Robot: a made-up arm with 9 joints. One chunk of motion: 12 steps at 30 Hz.
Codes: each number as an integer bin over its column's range. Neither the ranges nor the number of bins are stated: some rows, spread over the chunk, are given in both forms.
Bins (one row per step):
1: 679 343 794 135 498 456 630 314 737
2: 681 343 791 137 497 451 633 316 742
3: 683 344 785 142 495 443 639 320 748
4: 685 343 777 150 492 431 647 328 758
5: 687 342 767 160 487 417 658 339 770
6: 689 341 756 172 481 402 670 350 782
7: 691 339 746 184 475 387 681 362 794
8: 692 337 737 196 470 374 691 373 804
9: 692 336 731 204 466 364 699 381 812
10: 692 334 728 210 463 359 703 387 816
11: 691 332 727 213 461 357 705 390 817
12: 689 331 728 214 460 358 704 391 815
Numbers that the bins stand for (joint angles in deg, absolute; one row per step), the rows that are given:
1: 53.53 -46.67 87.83 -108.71 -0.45 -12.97 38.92 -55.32 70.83
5: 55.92 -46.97 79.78 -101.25 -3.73 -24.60 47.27 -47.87 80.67
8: 57.41 -48.46 70.83 -90.52 -8.80 -37.43 57.11 -37.73 90.81
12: 56.52 -50.25 68.15 -85.15 -11.78 -42.20 60.99 -32.36 94.09
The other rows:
2: 54.13 -46.67 86.94 -108.11 -0.75 -14.46 39.81 -54.73 72.32
3: 54.73 -46.38 85.15 -106.62 -1.34 -16.85 41.60 -53.53 74.11
4: 55.32 -46.67 82.76 -104.23 -2.24 -20.43 43.99 -51.15 77.09
6: 56.52 -47.27 76.50 -97.67 -5.52 -29.08 50.85 -44.59 84.25
7: 57.11 -47.87 73.52 -94.09 -7.31 -33.55 54.13 -41.01 87.83
9: 57.41 -48.76 69.04 -88.13 -9.99 -40.41 59.50 -35.34 93.20
10: 57.41 -49.36 68.15 -86.34 -10.89 -41.90 60.69 -33.55 94.39
11: 57.11 -49.95 67.85 -85.45 -11.48 -42.50 61.29 -32.66 94.69

